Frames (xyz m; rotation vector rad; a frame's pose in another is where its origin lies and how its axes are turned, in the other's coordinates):
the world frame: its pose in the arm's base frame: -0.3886 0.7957 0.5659 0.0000 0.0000 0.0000
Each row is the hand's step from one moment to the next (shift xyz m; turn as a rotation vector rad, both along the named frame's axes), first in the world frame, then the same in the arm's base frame.
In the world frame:
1: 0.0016 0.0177 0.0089 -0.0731 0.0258 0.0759
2: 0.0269 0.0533 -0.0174 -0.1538 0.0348 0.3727
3: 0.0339 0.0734 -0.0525 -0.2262 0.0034 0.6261
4: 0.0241 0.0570 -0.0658 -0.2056 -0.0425 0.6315
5: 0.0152 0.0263 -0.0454 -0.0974 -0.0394 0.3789
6: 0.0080 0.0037 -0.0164 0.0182 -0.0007 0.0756
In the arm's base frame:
1: 0.0016 0.0177 0.0089 -0.0731 0.0258 0.0759
2: 0.0269 0.0533 -0.0174 -0.1538 0.0348 0.3727
3: 0.0339 0.0734 -0.0525 -0.2262 0.0034 0.6261
4: 0.0241 0.0570 -0.0658 -0.2056 -0.0425 0.6315
5: 0.0152 0.0263 -0.0454 -0.0974 -0.0394 0.3789
6: 0.0080 0.0037 -0.0164 0.0182 -0.0007 0.0756

